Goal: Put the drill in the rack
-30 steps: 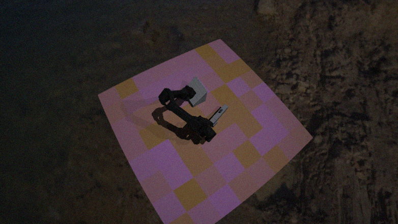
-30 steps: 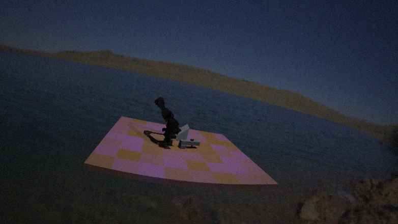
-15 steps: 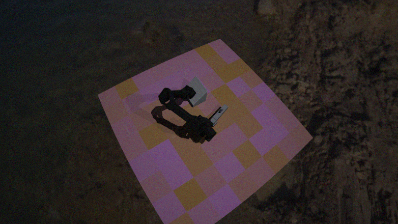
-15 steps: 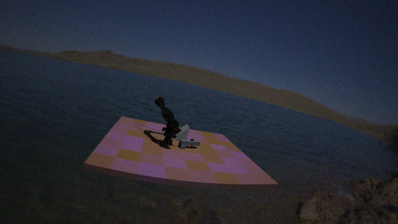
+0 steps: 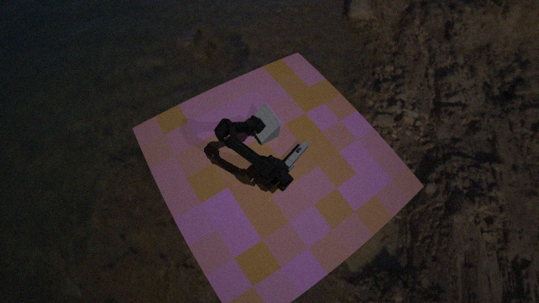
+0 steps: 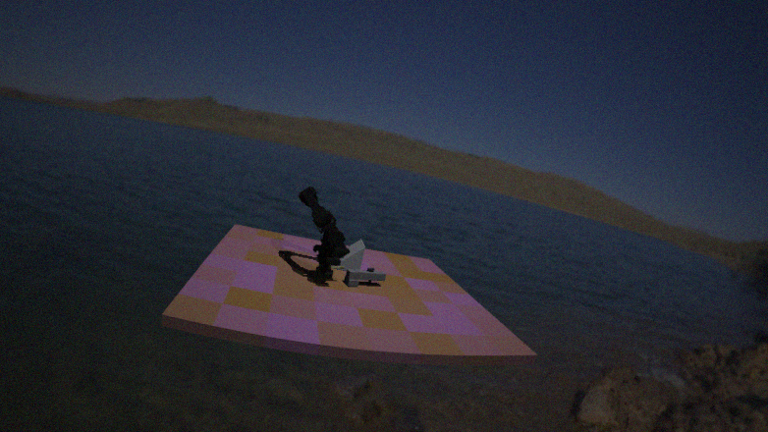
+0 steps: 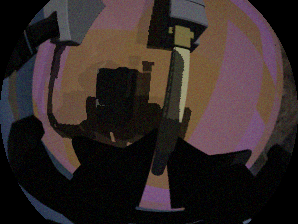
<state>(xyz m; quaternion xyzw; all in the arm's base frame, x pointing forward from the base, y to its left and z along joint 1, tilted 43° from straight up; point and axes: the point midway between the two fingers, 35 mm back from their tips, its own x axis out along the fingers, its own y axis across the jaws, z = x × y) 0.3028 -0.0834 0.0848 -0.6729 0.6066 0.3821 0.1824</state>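
Now: gripper tip 10 mm past the drill, 40 mm to the right of it and 30 mm below it. From my gripper tip the other things lie so: light grey housing (50 mm behind, 190 mm to the left); then grey-green block (70 mm behind, 10 mm to the left, 20 mm below).
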